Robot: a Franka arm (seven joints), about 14 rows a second.
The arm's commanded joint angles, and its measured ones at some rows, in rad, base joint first. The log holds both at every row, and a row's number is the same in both.
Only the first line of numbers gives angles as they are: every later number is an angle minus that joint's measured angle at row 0.
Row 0, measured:
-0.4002, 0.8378, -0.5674, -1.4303, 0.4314, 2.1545, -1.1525
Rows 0 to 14, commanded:
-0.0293, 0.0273, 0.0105, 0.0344, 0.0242, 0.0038, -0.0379
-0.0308, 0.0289, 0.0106, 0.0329, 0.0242, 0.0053, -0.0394
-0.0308, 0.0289, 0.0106, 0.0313, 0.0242, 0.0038, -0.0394
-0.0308, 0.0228, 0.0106, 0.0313, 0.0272, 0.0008, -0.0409
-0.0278, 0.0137, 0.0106, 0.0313, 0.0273, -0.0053, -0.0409
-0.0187, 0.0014, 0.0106, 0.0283, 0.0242, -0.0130, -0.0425
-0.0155, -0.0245, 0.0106, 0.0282, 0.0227, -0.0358, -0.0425
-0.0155, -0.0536, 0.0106, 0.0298, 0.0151, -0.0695, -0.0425
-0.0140, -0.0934, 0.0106, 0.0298, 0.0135, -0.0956, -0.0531
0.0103, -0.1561, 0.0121, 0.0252, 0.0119, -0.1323, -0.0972
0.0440, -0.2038, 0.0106, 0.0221, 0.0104, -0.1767, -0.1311
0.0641, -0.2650, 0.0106, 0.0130, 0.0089, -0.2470, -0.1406
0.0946, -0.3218, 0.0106, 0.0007, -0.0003, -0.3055, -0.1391
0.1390, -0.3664, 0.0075, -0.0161, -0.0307, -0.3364, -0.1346
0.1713, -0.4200, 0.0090, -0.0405, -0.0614, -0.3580, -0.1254
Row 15, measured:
0.1052, -0.2966, 0.0059, 0.0530, -0.0143, -0.3265, -0.1101
